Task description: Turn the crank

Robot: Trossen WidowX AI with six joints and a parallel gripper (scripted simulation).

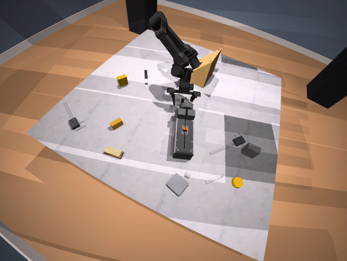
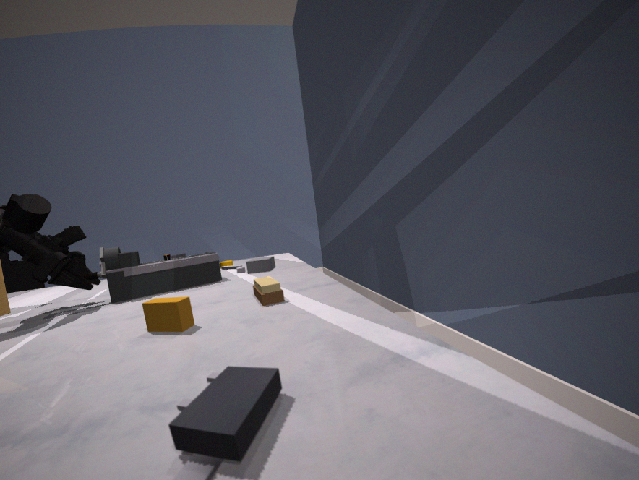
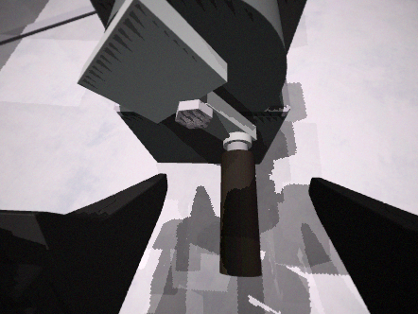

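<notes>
The dark brown crank handle is 2 cm behind my gripper tip, 1 cm to the right of it and 2 cm above it. Round my gripper tip: tan block (40 cm ahead, 16 cm to the right, 3 cm below); yellow cube (43 cm to the right, 1 cm below); red pointer (14 cm ahead, 9 cm to the left, 4 cm above).
</notes>
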